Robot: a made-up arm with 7 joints.
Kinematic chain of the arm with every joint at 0, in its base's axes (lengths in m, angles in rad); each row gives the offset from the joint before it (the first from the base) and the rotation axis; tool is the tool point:
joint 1: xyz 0 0 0 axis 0 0.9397 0.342
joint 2: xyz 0 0 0 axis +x
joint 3: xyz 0 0 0 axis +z
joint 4: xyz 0.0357 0 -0.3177 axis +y
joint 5: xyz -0.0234 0 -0.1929 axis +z
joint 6: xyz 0 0 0 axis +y
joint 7: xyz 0 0 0 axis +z
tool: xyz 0 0 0
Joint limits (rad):
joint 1: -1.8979..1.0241
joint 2: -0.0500..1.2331
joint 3: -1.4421..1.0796
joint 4: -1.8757..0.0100
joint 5: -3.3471..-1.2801
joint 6: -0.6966..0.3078
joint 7: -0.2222..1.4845
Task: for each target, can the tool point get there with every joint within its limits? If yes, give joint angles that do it. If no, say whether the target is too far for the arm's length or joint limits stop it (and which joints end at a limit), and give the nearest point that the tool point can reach.
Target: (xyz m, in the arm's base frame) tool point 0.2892 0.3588 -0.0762
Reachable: yes | joints -0.3772 1.1056 0.1465 -1.1225 -2.3180 -0.2632 0.1760
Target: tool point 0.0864 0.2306 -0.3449
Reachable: yes | joints 0.3302 0.4125 0.3444 -1.4785 -2.1343 -0.5827 -0.0088
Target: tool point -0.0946 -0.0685 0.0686
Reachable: no: joint limits stop it (at a limit: joint 1, joint 2, joint 4) | nearest point 0.1424 -0.2850 0.1717 | short by 0.337 m
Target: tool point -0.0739 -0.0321 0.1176
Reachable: no: joint limits stop it (at a limit: joint 1, joint 2, joint 4) | nearest point 0.0628 0.1465 0.3249 | short by 0.306 m
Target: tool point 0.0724 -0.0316 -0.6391
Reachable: no: too far | nearest point 0.0578 -0.0252 -0.5101 | short by 0.130 m
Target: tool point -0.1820 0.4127 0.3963
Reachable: no: too far | nearest point 0.0165 0.3031 0.2615 | short by 0.264 m
